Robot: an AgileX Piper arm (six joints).
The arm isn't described. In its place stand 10 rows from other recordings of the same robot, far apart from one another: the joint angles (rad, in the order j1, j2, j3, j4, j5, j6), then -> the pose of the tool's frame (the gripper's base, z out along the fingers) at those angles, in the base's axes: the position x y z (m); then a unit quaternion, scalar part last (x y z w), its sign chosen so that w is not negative.
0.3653 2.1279 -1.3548 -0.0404 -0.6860 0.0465 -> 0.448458, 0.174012, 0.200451, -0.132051, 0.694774, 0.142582, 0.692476
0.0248 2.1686 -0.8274 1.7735 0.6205 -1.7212 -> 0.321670, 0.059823, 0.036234, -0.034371, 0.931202, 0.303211, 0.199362
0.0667 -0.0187 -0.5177 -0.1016 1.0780 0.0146 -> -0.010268, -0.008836, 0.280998, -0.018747, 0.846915, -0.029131, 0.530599
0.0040 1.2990 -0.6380 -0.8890 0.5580 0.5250 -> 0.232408, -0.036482, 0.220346, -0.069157, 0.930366, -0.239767, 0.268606
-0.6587 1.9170 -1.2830 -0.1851 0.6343 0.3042 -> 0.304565, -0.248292, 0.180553, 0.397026, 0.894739, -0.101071, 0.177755
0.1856 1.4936 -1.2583 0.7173 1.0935 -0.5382 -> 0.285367, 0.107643, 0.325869, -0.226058, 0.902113, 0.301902, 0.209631
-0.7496 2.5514 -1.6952 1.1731 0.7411 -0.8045 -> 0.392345, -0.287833, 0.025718, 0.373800, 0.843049, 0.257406, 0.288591
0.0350 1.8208 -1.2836 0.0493 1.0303 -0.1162 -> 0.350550, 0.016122, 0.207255, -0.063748, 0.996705, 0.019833, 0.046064
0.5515 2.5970 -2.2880 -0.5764 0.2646 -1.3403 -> 0.511274, 0.299293, 0.163772, -0.781084, 0.320968, -0.379583, 0.377895
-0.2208 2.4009 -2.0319 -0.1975 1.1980 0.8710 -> 0.474630, -0.123578, 0.147413, 0.489035, 0.866072, -0.074009, 0.072710
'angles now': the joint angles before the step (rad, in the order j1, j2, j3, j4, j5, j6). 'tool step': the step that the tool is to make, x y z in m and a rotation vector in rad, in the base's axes. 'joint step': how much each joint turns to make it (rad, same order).
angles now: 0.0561, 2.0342, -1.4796, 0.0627, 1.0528, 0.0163
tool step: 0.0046, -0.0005, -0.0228, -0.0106, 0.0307, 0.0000
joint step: 0.0001, 0.0568, 0.0002, -0.0094, -0.0259, 0.0033
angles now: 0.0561, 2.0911, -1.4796, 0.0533, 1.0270, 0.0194
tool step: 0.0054, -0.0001, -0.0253, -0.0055, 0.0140, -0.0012
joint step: 0.0001, 0.0624, -0.0002, -0.0040, -0.0481, 0.0013
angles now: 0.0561, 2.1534, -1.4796, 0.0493, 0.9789, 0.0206
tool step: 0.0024, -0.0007, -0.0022, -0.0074, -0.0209, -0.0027
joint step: -0.0001, 0.0053, 0.0001, -0.0097, -0.0262, 0.0070
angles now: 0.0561, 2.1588, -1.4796, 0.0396, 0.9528, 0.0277
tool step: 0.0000, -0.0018, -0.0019, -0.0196, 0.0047, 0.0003
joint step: -0.0001, 0.0046, -0.0001, -0.0237, 0.0010, 0.0129
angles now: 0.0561, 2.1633, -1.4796, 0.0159, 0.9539, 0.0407
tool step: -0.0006, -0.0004, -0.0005, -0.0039, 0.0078, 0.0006
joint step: -0.0001, 0.0012, 0.0000, -0.0043, 0.0068, 0.0018
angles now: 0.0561, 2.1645, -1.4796, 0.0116, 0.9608, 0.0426
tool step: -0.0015, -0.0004, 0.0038, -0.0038, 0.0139, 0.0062
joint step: -0.0001, -0.0074, -0.0036, -0.0038, 0.0251, -0.0040
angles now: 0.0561, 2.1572, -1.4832, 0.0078, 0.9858, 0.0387
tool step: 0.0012, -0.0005, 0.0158, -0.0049, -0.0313, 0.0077
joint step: 0.0001, -0.0313, -0.0132, -0.0078, 0.0136, -0.0034
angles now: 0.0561, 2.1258, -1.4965, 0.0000, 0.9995, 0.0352
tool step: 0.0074, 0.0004, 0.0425, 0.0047, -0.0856, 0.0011
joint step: 0.0000, -0.0589, -0.0769, 0.0000, 0.0500, -0.0011
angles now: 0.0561, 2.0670, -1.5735, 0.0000, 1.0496, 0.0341
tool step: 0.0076, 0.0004, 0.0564, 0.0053, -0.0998, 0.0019
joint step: -0.0001, -0.0511, -0.1391, 0.0000, 0.0902, -0.0020
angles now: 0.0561, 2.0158, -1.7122, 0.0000, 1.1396, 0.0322
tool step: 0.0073, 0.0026, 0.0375, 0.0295, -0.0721, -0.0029
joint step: 0.0000, -0.0047, -0.1349, 0.0256, 0.0660, 0.0000
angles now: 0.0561, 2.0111, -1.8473, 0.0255, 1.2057, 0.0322
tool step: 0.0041, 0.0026, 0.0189, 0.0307, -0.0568, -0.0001
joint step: 0.0000, -0.0002, -0.0679, 0.0277, 0.0097, -0.0007
